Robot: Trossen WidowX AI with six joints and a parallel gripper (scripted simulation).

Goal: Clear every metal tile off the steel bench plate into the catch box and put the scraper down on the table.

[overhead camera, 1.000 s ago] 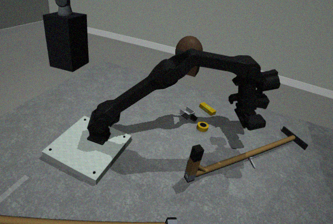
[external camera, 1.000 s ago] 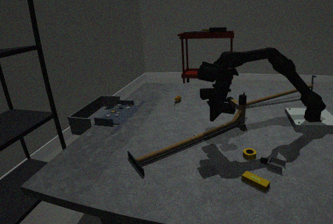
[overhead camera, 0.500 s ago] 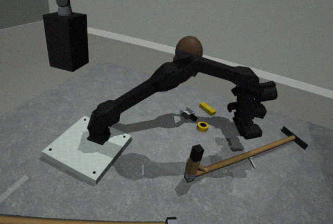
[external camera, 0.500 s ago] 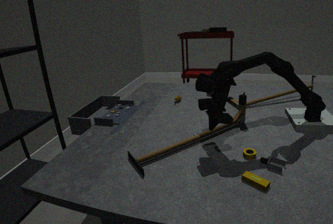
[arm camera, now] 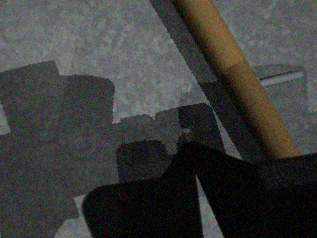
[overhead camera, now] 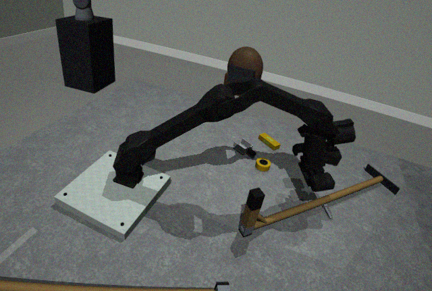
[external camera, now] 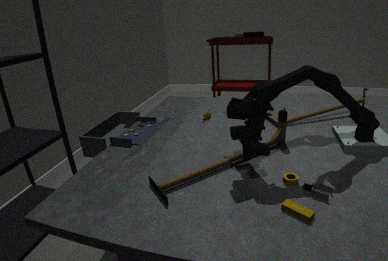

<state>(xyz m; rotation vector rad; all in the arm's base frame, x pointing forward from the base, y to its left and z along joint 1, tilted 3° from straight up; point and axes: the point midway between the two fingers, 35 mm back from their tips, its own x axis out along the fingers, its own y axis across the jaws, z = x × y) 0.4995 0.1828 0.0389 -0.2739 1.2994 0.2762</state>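
Right now my gripper tip is 50 mm short of the long scraper, 30 mm to the left of it and 30 mm below it. From my gripper tip the other things lie so: yellow level (220 mm to the left, 150 mm behind, 20 mm below); then grey clamp (220 mm behind, 130 mm to the left, 20 mm below); then yellow tape roll (150 mm behind, 70 mm to the left, 20 mm below).
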